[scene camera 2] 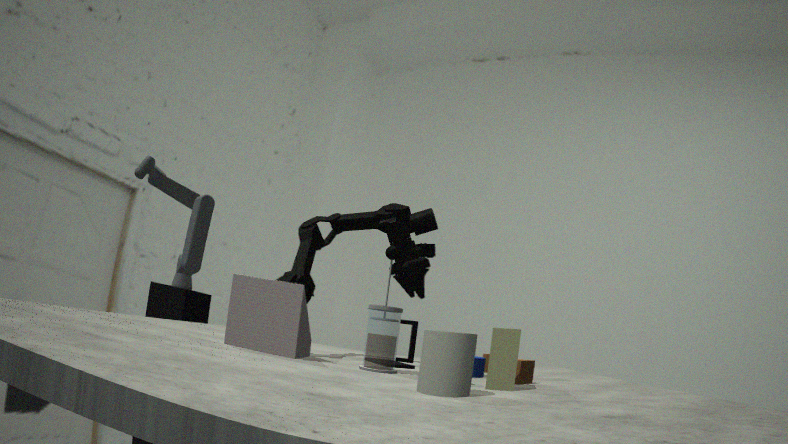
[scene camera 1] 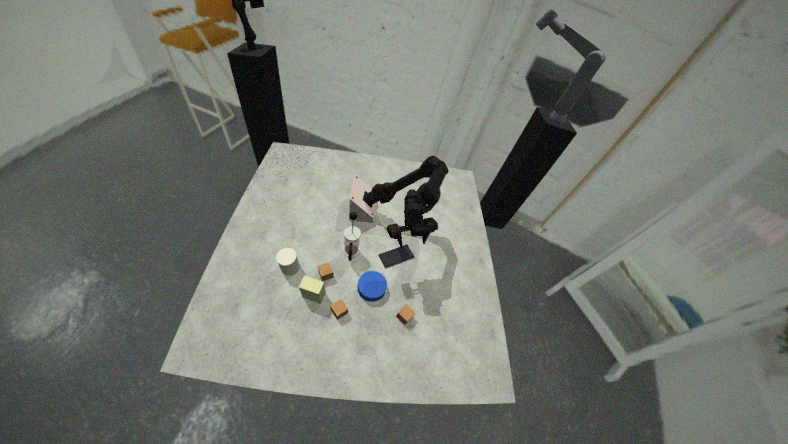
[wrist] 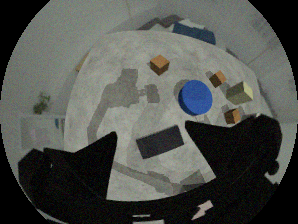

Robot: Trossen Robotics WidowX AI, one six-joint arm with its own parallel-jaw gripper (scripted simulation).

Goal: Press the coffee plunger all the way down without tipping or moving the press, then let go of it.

Note:
The gripper (scene camera 2: pixel 417 297) is open, with nothing in its grasp. Further things: a black plate (wrist: pixel 161 142), a coffee press (scene camera 2: pixel 380 348) and a blue disc (scene camera 1: pixel 372 285).
The blue disc is seen too in the wrist view (wrist: pixel 195 98). The gripper shows as well in scene camera 1 (scene camera 1: pixel 412 245) and in the wrist view (wrist: pixel 151 130).

